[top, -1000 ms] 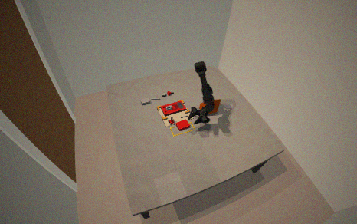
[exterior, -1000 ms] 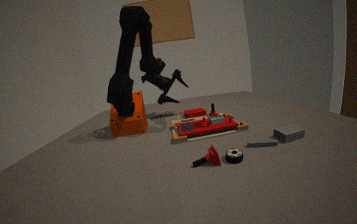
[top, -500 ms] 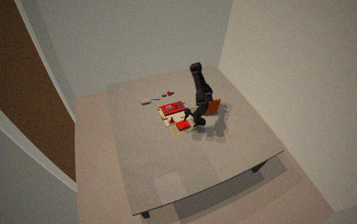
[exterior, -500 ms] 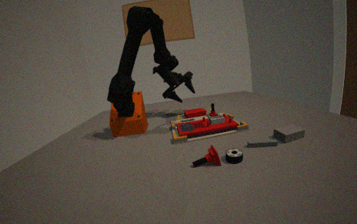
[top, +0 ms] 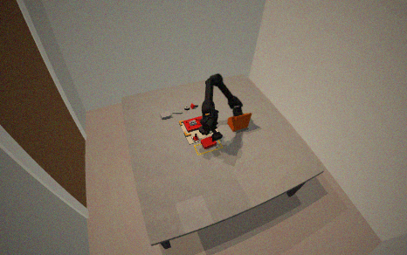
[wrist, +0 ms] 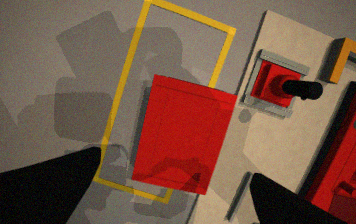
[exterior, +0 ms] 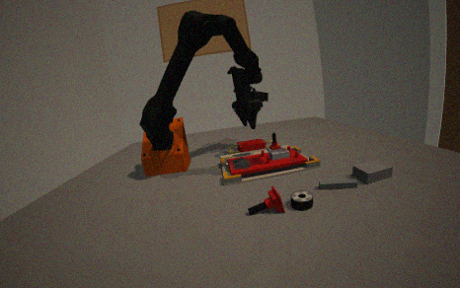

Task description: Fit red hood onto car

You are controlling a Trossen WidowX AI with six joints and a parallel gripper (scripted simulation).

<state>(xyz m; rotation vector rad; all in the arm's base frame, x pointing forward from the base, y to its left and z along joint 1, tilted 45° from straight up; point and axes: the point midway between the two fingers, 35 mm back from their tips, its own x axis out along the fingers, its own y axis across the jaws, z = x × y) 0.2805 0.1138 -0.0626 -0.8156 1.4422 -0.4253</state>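
My gripper tip is now 6 cm above the red hood and 1 cm to the left of it. Round my gripper tip: black wheel (40 cm to the right, 7 cm below, 5 cm ahead); then grey engine block (20 cm to the right, 6 cm below, 6 cm ahead); then jig (17 cm to the right, 7 cm below, 3 cm ahead).
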